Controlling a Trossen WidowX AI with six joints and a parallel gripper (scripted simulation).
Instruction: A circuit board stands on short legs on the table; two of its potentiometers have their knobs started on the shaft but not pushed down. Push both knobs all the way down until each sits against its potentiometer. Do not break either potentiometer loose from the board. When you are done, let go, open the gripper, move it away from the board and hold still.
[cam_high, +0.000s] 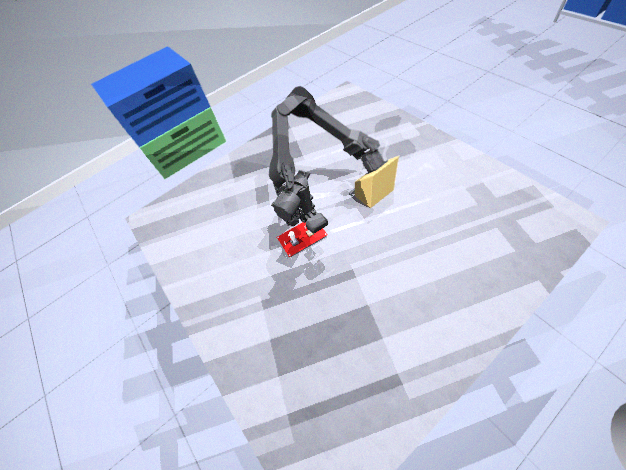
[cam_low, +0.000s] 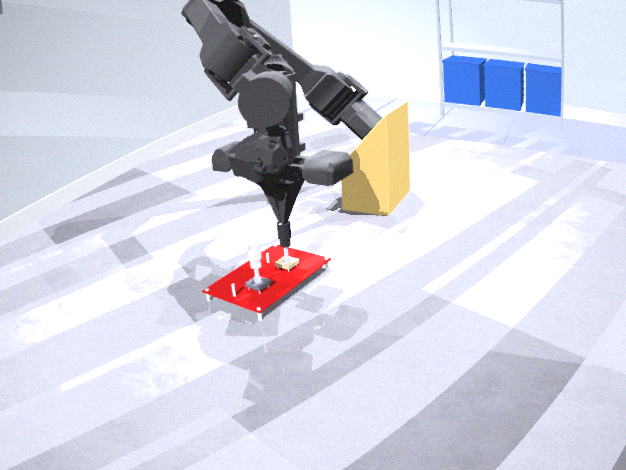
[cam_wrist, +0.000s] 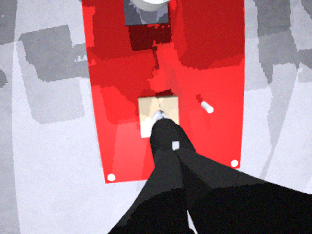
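The potentiometer is 30 mm below my gripper tip.
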